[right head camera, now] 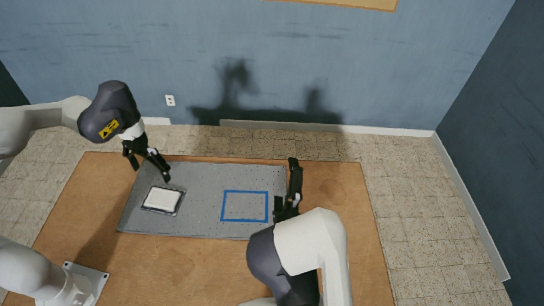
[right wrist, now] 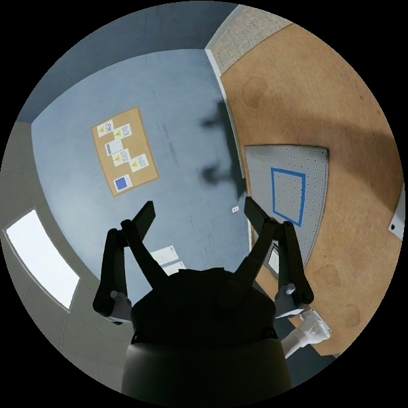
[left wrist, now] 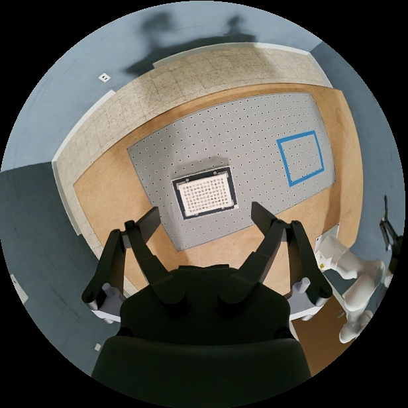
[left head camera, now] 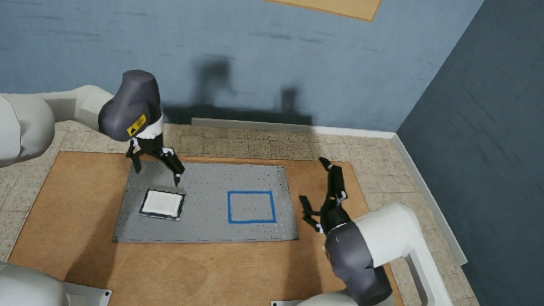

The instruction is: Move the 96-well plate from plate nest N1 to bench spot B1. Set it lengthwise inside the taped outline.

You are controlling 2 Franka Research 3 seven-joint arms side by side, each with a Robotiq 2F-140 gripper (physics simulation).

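The white 96-well plate [left head camera: 162, 203] [right head camera: 162, 199] [left wrist: 206, 195] sits in the dark-framed nest [left head camera: 160, 217] [left wrist: 178, 199] on the left part of the grey board. It also shows partly in the right wrist view [right wrist: 274, 256], behind a finger. The blue taped outline [left head camera: 252, 221] [right head camera: 244, 220] [left wrist: 284, 162] [right wrist: 288, 172] lies on the board's right part, with bare board inside it. My left gripper [left head camera: 157, 177] [right head camera: 151, 173] [left wrist: 204, 212] is open and empty, above and behind the plate. My right gripper [left head camera: 313, 180] [right head camera: 285, 180] [right wrist: 199, 206] is open and empty, raised near the board's right end.
The grey perforated board [left head camera: 205, 227] [right head camera: 200, 227] [left wrist: 250, 130] [right wrist: 315, 200] lies on the wooden table [left head camera: 200, 270] [right head camera: 200, 270]. The right arm reaches over the table's right part and, in the right head camera, passes in front of the board's near right corner. A blue wall [left head camera: 300, 75] stands behind.
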